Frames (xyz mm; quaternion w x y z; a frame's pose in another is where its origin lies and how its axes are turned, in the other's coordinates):
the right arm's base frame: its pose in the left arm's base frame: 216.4 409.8 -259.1 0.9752 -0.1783 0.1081 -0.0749
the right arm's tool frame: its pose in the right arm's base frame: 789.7 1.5 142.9 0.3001 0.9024 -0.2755 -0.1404
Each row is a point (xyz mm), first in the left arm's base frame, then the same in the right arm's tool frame.
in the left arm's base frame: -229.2 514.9 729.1
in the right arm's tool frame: -1028.8 1221.3 202.6
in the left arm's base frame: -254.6 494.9 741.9
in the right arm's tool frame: -1032.4 1247.6 225.1
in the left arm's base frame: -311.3 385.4 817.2
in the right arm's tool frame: -994.8 1369.4 293.2
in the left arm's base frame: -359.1 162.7 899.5
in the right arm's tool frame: -870.0 1532.6 421.4
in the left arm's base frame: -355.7 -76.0 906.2
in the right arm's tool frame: -696.7 1617.8 561.9
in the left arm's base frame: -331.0 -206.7 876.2
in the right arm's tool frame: -585.3 1627.3 640.0
